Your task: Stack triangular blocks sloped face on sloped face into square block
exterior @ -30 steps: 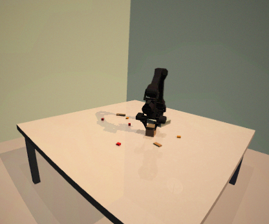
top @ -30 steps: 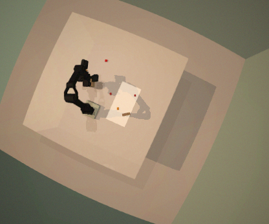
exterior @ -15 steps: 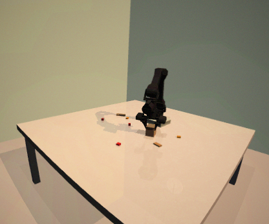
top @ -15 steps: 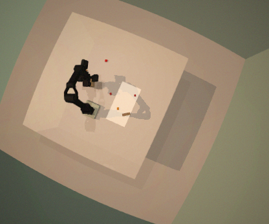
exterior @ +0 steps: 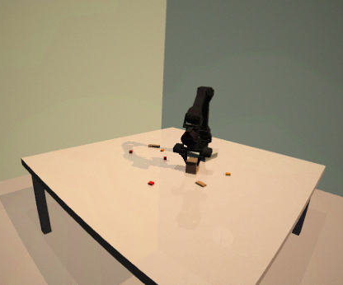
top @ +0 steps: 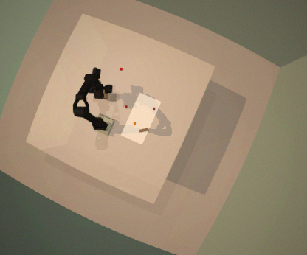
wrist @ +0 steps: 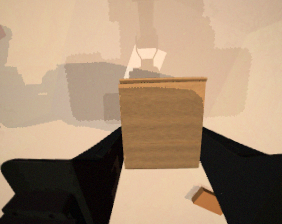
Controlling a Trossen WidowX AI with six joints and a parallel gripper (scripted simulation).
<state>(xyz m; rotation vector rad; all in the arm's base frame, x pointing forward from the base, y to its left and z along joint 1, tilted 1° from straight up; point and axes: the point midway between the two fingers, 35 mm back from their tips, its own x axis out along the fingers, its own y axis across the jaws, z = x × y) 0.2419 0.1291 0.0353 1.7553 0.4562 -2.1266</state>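
The wooden triangular block is 10 mm ahead of my gripper tip and 10 mm above it. Round my gripper tip: brown piece (70 mm ahead, 120 mm to the left, 30 mm below).
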